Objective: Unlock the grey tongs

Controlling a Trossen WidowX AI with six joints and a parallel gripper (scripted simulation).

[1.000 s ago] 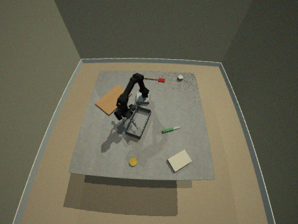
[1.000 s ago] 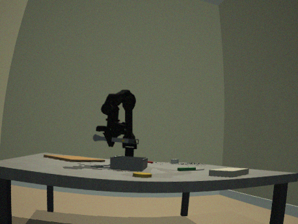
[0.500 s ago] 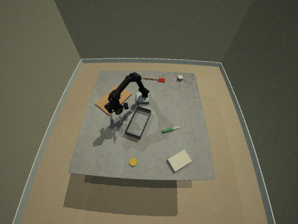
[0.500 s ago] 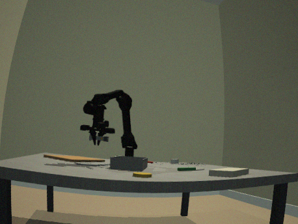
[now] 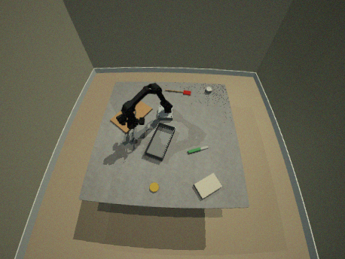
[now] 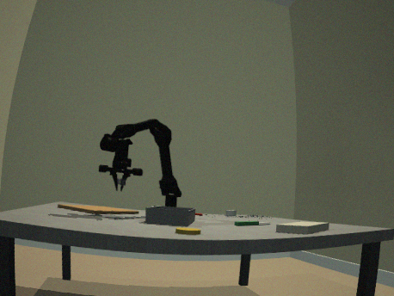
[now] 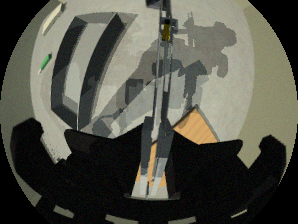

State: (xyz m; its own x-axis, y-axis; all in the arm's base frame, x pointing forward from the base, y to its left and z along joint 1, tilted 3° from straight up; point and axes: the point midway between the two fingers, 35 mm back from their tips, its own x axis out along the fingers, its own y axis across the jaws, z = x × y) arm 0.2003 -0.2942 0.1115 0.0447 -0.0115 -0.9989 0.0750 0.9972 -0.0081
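Right now my gripper tip is 22 cm past the wooden board, 6 cm to the left of it and 10 cm above it. The rest, counted from my gripper tip: dark roasting tin: 11 cm ahead, 21 cm to the left, 8 cm below; then red-handled tool: 47 cm behind, 46 cm to the left, 10 cm below; then yellow disc: 49 cm ahead, 13 cm to the left, 10 cm below.
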